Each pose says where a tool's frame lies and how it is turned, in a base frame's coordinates. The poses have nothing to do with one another.
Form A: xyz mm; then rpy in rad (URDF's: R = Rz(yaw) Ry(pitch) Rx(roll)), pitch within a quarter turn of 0, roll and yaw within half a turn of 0.
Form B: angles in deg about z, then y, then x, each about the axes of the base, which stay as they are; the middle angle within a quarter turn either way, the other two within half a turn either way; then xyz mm. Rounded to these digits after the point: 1 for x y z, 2 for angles.
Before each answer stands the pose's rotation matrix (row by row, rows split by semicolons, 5 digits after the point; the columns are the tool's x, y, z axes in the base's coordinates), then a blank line. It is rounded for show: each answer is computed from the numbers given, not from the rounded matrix.
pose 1, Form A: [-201.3, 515.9, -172.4, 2.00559, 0.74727, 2.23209]
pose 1, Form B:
-0.45050 -0.04613 0.89158; 0.57891 0.74515 0.33107; -0.67964 0.66530 -0.30899

[174.15, 63.07, -133.02, -201.3, 515.9, -172.4]
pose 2, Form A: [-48.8, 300.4, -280.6, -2.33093, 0.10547, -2.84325]
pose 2, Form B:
-0.95051 -0.12960 0.28236; -0.29230 0.68101 -0.67141; -0.10527 -0.72072 -0.68519

[172.24, 16.40, 135.58, -48.8, 300.4, -280.6]
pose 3, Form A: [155.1, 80.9, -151.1, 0.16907, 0.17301, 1.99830]
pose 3, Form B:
-0.40841 -0.90904 0.08277; 0.89642 -0.38233 0.22418; -0.17215 0.16575 0.97103

[114.19, 4.75, -13.00, 155.1, 80.9, -151.1]
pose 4, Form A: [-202.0, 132.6, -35.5, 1.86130, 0.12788, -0.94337]
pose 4, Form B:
0.58227 -0.16015 -0.79707; -0.80293 -0.26707 -0.53289; -0.12753 0.95028 -0.28410

[15.38, -52.85, 118.06, -202.0, 132.6, -35.5]
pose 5, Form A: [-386.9, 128.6, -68.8, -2.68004, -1.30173, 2.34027]
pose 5, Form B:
-0.18495 0.34442 -0.92042; 0.19094 0.93132 0.31013; 0.96402 -0.11839 -0.23802

[-118.24, -66.99, -127.51, -386.9, 128.6, -68.8]
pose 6, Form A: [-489.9, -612.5, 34.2, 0.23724, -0.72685, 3.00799]
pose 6, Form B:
-0.74061 0.02531 0.67146; 0.09954 -0.98413 0.14689; 0.66452 0.17562 0.72634

[-178.04, 42.18, -11.43, -489.9, -612.5, 34.2]
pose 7, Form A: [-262.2, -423.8, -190.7, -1.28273, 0.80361, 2.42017]
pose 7, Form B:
-0.52119 0.33062 -0.78680; 0.45843 -0.66917 -0.58486; -0.71987 -0.66551 0.19720

[-147.61, -51.89, 71.37, -262.2, -423.8, -190.7]
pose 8, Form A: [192.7, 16.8, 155.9, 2.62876, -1.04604, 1.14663]
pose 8, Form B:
0.20619 0.61938 0.75753; 0.45660 -0.74562 0.48535; 0.86545 0.24582 -0.43655

[-71.59, 49.25, -131.97, 192.7, 16.8, 155.9]
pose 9, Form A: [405.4, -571.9, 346.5, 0.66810, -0.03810, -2.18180]
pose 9, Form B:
-0.57327 0.65651 -0.49026; -0.81848 -0.43102 0.37989; 0.03809 0.61905 0.78443

[-131.13, -29.36, -25.84, 405.4, -571.9, 346.5]
